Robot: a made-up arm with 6 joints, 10 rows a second.
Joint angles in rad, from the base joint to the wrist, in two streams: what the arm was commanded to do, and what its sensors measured. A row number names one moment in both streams.
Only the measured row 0 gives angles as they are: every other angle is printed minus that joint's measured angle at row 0.
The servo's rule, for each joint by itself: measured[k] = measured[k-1] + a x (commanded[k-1-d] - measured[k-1]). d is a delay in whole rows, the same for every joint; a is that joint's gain. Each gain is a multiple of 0.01, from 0.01 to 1. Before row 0 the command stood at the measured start. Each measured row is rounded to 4 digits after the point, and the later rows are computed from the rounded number. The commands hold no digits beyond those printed.
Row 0, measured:
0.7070 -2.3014 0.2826 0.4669 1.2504 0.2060
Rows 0 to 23, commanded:
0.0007 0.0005 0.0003 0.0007 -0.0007 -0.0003
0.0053 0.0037 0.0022 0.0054 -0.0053 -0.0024
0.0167 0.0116 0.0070 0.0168 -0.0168 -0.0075
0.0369 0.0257 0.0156 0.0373 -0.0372 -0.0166
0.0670 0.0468 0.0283 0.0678 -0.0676 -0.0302
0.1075 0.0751 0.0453 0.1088 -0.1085 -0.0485
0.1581 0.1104 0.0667 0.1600 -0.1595 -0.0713
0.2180 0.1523 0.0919 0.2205 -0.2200 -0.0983
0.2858 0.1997 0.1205 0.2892 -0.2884 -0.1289
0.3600 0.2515 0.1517 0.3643 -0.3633 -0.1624
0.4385 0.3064 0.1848 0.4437 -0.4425 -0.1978
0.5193 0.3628 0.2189 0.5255 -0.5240 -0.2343
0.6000 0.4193 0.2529 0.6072 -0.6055 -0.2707
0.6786 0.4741 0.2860 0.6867 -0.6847 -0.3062
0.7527 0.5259 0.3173 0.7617 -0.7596 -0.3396
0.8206 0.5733 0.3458 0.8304 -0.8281 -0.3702
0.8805 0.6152 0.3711 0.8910 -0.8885 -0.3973
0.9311 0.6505 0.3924 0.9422 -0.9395 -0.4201
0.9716 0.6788 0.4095 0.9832 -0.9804 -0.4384
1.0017 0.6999 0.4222 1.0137 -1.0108 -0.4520
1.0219 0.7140 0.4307 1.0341 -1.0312 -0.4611
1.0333 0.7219 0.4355 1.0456 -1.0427 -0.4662
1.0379 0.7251 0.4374 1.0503 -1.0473 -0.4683
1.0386 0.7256 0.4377 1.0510 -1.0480 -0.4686
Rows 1 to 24, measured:
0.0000 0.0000 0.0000 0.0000 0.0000 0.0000
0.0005 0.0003 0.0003 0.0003 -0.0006 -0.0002
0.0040 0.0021 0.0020 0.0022 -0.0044 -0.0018
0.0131 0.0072 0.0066 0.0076 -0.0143 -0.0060
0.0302 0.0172 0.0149 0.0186 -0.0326 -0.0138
0.0567 0.0332 0.0272 0.0368 -0.0606 -0.0259
0.0933 0.0558 0.0439 0.0634 -0.0989 -0.0426
0.1400 0.0853 0.0649 0.0991 -0.1474 -0.0638
0.1962 0.1215 0.0897 0.1440 -0.2055 -0.0893
0.2607 0.1637 0.1180 0.1977 -0.2718 -0.1186
0.3322 0.2111 0.1490 0.2593 -0.3450 -0.1510
0.4087 0.2626 0.1819 0.3275 -0.4230 -0.1856
0.4883 0.3167 0.2159 0.4008 -0.5038 -0.2216
0.5687 0.3721 0.2499 0.4772 -0.5852 -0.2579
0.6478 0.4272 0.2831 0.5547 -0.6648 -0.2936
0.7233 0.4805 0.3146 0.6313 -0.7406 -0.3276
0.7934 0.5306 0.3433 0.7050 -0.8106 -0.3591
0.8561 0.5763 0.3689 0.7738 -0.8729 -0.3874
0.9101 0.6164 0.3905 0.8361 -0.9262 -0.4116
0.9544 0.6501 0.4080 0.8905 -0.9696 -0.4314
0.9885 0.6770 0.4211 0.9361 -1.0026 -0.4466
1.0125 0.6970 0.4299 0.9724 -1.0255 -0.4573
1.0275 0.7104 0.4351 0.9995 -1.0393 -0.4639
1.0350 0.7183 0.4372 1.0183 -1.0457 -0.4672
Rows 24 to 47, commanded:
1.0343 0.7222 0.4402 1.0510 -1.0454 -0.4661
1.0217 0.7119 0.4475 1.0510 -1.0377 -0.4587
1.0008 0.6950 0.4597 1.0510 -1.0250 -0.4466
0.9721 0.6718 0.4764 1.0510 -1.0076 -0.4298
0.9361 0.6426 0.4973 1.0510 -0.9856 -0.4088
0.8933 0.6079 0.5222 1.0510 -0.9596 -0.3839
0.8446 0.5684 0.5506 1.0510 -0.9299 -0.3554
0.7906 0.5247 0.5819 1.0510 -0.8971 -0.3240
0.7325 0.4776 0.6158 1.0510 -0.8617 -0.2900
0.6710 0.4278 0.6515 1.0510 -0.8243 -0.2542
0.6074 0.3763 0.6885 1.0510 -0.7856 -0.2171
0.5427 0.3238 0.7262 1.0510 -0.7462 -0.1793
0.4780 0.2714 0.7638 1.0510 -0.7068 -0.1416
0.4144 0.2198 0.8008 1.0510 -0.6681 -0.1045
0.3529 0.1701 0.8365 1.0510 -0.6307 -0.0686
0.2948 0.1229 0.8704 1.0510 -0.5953 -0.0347
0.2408 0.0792 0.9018 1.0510 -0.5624 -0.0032
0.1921 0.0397 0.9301 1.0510 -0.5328 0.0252
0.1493 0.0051 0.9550 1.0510 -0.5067 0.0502
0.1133 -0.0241 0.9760 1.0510 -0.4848 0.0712
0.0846 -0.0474 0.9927 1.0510 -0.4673 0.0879
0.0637 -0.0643 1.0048 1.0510 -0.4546 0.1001
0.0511 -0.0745 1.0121 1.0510 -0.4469 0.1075
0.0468 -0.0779 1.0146 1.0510 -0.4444 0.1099
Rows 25 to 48, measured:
1.0376 0.7222 0.4377 1.0304 -1.0475 -0.4682
1.0352 0.7222 0.4400 1.0380 -1.0458 -0.4666
1.0255 0.7166 0.4469 1.0428 -1.0393 -0.4608
1.0077 0.7049 0.4587 1.0458 -1.0279 -0.4503
0.9821 0.6870 0.4750 1.0477 -1.0117 -0.4351
0.9490 0.6630 0.4955 1.0489 -0.9908 -0.4156
0.9089 0.6332 0.5201 1.0497 -0.9658 -0.3921
0.8626 0.5982 0.5482 1.0502 -0.9371 -0.3649
0.8108 0.5585 0.5792 1.0505 -0.9051 -0.3346
0.7544 0.5148 0.6129 1.0507 -0.8704 -0.3016
0.6944 0.4678 0.6484 1.0508 -0.8335 -0.2665
0.6318 0.4184 0.6853 1.0509 -0.7952 -0.2299
0.5676 0.3673 0.7229 1.0509 -0.7560 -0.1925
0.5031 0.3155 0.7605 1.0509 -0.7166 -0.1548
0.4392 0.2638 0.7976 1.0509 -0.6778 -0.1176
0.3771 0.2132 0.8334 1.0509 -0.6401 -0.0813
0.3178 0.1644 0.8674 1.0509 -0.6043 -0.0468
0.2624 0.1184 0.8990 1.0509 -0.5708 -0.0145
0.2118 0.0759 0.9276 1.0509 -0.5404 0.0149
0.1668 0.0377 0.9528 1.0509 -0.5134 0.0410
0.1283 0.0043 0.9741 1.0509 -0.4905 0.0633
0.0968 -0.0236 0.9912 1.0509 -0.4719 0.0815
0.0730 -0.0456 1.0037 1.0509 -0.4581 0.0953
0.0572 -0.0612 1.0114 1.0509 -0.4491 0.1043

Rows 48 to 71, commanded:
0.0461 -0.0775 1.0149 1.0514 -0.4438 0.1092
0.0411 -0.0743 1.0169 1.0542 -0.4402 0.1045
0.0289 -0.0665 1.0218 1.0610 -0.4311 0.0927
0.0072 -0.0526 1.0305 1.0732 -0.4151 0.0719
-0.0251 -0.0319 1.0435 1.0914 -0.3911 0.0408
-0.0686 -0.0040 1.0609 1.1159 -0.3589 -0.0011
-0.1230 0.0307 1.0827 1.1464 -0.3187 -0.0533
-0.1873 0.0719 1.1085 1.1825 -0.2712 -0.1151
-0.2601 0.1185 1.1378 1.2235 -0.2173 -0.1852
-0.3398 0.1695 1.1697 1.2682 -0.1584 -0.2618
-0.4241 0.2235 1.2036 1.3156 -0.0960 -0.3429
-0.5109 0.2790 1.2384 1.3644 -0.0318 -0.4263
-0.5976 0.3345 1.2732 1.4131 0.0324 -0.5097
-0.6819 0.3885 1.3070 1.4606 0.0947 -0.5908
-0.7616 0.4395 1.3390 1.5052 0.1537 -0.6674
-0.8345 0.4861 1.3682 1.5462 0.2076 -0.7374
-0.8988 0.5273 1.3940 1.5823 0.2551 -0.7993
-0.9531 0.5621 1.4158 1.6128 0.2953 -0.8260
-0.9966 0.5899 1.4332 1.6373 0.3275 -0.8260
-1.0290 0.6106 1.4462 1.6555 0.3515 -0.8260
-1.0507 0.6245 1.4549 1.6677 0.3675 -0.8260
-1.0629 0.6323 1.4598 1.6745 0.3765 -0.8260
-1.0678 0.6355 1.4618 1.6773 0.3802 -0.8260
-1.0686 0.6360 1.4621 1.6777 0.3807 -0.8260
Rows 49 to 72, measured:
0.0497 -0.0702 1.0143 1.0509 -0.4453 0.1084
0.0471 -0.0741 1.0149 1.0511 -0.4441 0.1090
0.0428 -0.0742 1.0167 1.0522 -0.4410 0.1057
0.0328 -0.0700 1.0214 1.0555 -0.4331 0.0961
0.0144 -0.0606 1.0298 1.0620 -0.4187 0.0782
-0.0140 -0.0451 1.0424 1.0729 -0.3966 0.0505
-0.0533 -0.0229 1.0594 1.0888 -0.3664 0.0123
-0.1035 0.0060 1.0808 1.1101 -0.3282 -0.0362
-0.1638 0.0416 1.1063 1.1369 -0.2826 -0.0946
-0.2331 0.0831 1.1353 1.1689 -0.2304 -0.1616
-0.3099 0.1298 1.1669 1.2056 -0.1728 -0.2357
-0.3921 0.1804 1.2007 1.2463 -0.1114 -0.3150
-0.4776 0.2336 1.2354 1.2900 -0.0477 -0.3974
-0.5640 0.2881 1.2702 1.3355 0.0164 -0.4805
-0.6489 0.3423 1.3041 1.3818 0.0790 -0.5621
-0.7300 0.3948 1.3362 1.4275 0.1388 -0.6400
-0.8052 0.4441 1.3656 1.4714 0.1938 -0.7121
-0.8726 0.4890 1.3917 1.5124 0.2428 -0.7766
-0.9306 0.5285 1.4139 1.5495 0.2848 -0.8132
-0.9781 0.5617 1.4317 1.5820 0.3190 -0.8227
-1.0147 0.5881 1.4450 1.6092 0.3450 -0.8251
-1.0406 0.6078 1.4541 1.6308 0.3630 -0.8258
-1.0567 0.6210 1.4593 1.6470 0.3738 -0.8259
-1.0647 0.6288 1.4616 1.6582 0.3789 -0.8260

